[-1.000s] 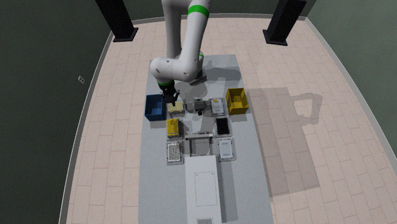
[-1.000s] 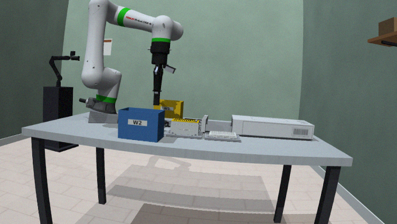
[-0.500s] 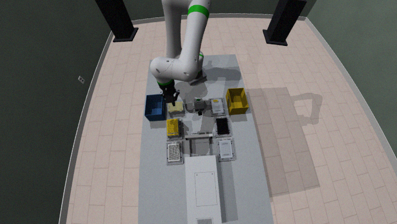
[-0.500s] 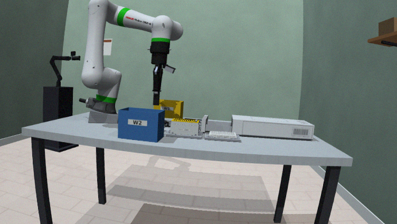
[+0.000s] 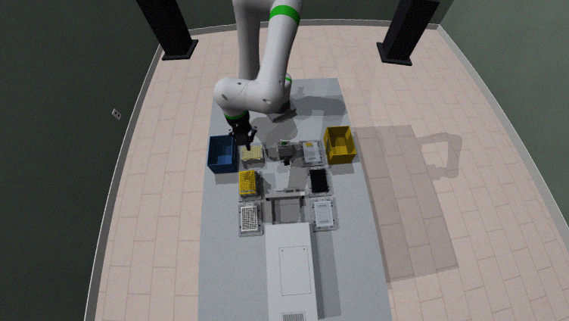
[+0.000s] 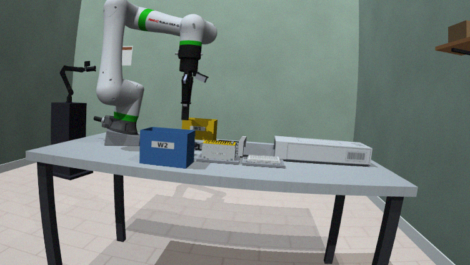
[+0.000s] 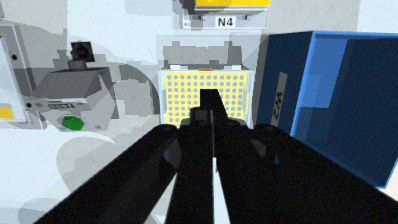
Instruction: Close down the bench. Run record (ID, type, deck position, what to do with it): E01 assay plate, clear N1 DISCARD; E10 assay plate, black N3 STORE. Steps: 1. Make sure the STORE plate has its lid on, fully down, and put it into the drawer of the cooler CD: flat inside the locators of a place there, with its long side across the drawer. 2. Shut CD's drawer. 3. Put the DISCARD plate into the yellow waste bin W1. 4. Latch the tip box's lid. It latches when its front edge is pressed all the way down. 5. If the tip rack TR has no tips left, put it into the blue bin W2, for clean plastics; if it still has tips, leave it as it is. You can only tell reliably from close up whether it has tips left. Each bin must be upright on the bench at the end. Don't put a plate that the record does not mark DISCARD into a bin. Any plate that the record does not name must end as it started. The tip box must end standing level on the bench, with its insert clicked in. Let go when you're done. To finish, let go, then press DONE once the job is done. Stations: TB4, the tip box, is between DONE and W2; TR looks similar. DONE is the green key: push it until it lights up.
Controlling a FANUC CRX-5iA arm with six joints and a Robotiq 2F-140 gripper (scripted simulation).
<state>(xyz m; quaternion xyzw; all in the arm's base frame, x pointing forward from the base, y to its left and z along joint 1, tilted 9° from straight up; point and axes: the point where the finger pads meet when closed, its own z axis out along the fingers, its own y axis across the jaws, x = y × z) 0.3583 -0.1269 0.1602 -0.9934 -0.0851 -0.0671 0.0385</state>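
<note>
Right now the clear tip box lid is 120 mm below my hand and 30 mm behind it. From my hand the other things lie so: green DONE key: 170 mm to the left, 110 mm below, 90 mm behind; blue bin W2: 160 mm to the right, 140 mm below; yellow tip rack TR: 150 mm ahead, 130 mm below, 10 mm to the right.
</note>
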